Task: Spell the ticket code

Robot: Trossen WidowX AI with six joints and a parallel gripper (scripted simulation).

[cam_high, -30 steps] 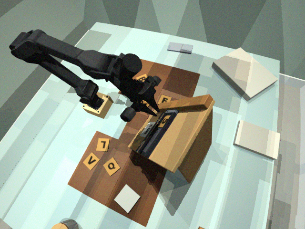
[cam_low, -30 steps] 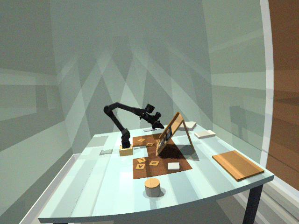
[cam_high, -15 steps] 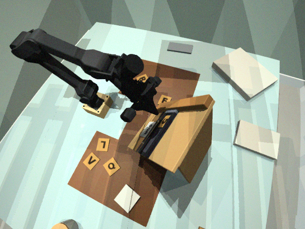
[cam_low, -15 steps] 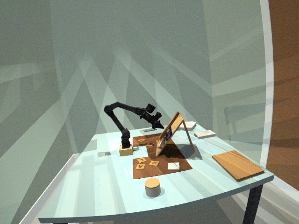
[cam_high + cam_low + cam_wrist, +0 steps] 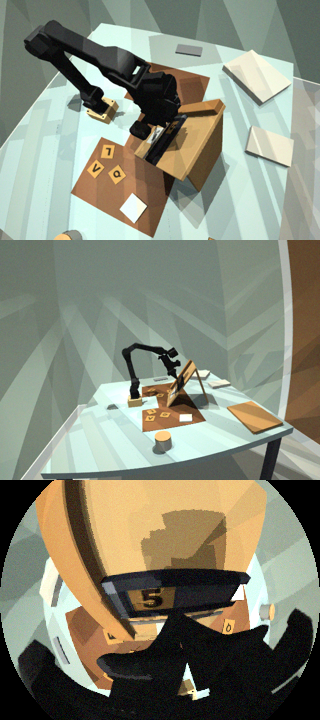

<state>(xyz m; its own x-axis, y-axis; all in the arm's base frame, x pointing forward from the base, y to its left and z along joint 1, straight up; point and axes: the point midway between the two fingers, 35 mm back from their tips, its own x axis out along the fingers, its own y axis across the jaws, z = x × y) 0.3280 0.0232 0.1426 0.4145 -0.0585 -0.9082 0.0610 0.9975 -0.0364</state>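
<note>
Now: the s tile 2 cm ahead of my gripper tip, 2 cm to the left of it and 2 cm below it. Also, from my gripper tip: white ticket 4 cm behind, 2 cm to the right, 10 cm below; brown mat 14 cm behind, 1 cm to the left, 17 cm below; k tile 15 cm behind, 11 cm to the left, 17 cm below.
</note>
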